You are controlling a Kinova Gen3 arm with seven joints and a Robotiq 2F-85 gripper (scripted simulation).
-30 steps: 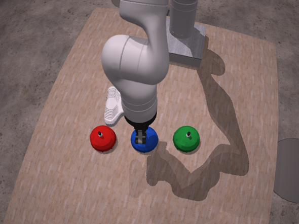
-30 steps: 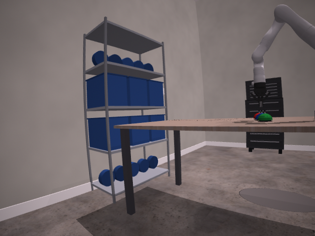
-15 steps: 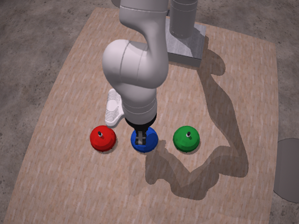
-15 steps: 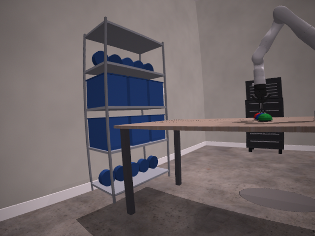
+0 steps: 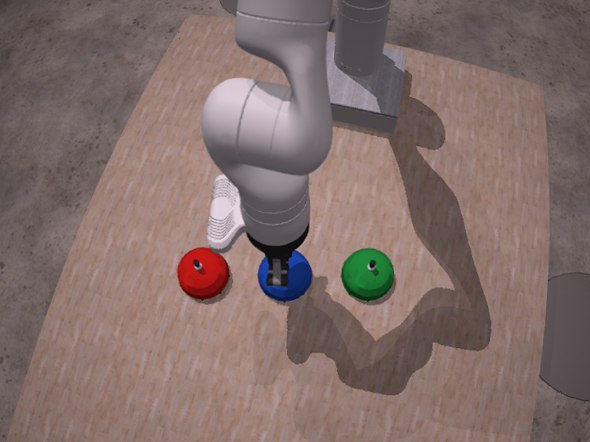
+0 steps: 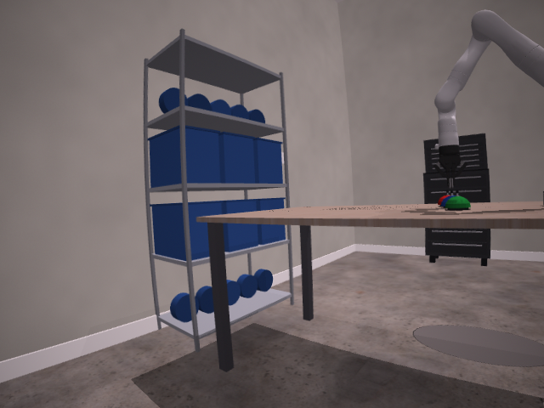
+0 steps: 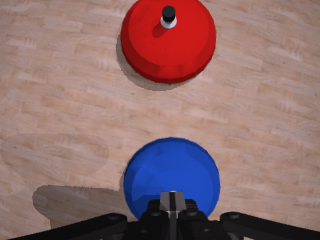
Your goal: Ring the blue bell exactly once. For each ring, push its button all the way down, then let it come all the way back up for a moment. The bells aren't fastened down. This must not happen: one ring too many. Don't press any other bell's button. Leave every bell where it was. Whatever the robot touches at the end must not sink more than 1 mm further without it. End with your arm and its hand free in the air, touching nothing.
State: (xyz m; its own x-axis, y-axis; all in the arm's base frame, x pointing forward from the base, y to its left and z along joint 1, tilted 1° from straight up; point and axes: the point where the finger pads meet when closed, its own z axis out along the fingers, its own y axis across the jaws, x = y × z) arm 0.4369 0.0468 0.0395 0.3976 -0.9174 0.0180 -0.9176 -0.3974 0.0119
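The blue bell is 5 cm below my hand. Also, from my hand: green bell 12 cm to the left, 6 cm behind, 5 cm below; then red bell 12 cm to the right, 5 cm below, 5 cm ahead.
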